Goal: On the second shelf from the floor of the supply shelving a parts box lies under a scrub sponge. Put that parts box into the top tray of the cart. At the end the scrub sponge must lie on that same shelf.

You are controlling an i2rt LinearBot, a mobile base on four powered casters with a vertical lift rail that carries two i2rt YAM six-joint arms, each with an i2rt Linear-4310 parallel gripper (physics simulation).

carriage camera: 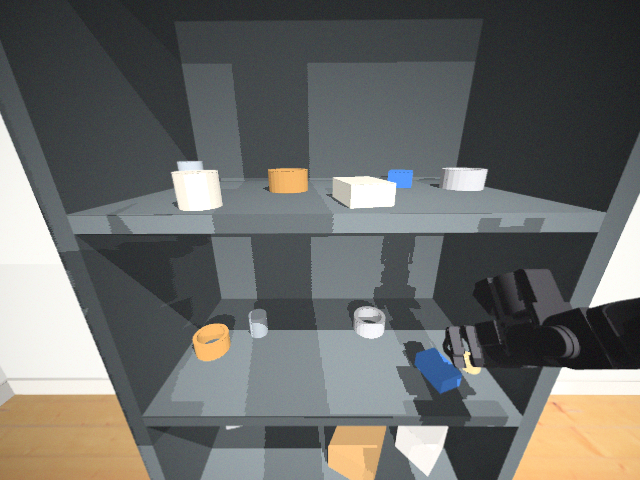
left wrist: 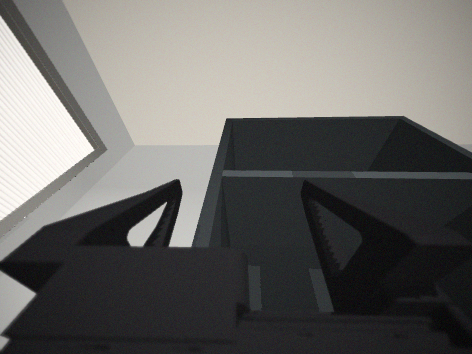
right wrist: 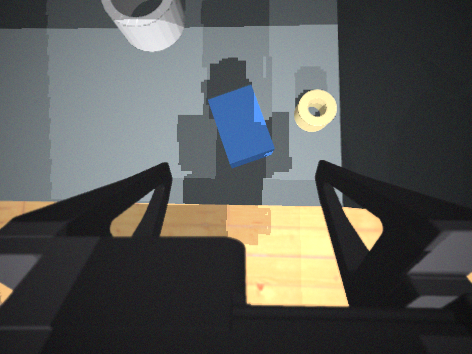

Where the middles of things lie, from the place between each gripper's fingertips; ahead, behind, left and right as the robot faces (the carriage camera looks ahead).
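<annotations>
My left hand is 10 cm above the cream box [carriage camera: 355,192], and it's 36 cm short of the box and 40 cm to the left of it.
As for my right gripper, which I can see, it's 310 mm below the cream box, 70 mm short of it and 230 mm to the right of it.
</annotations>
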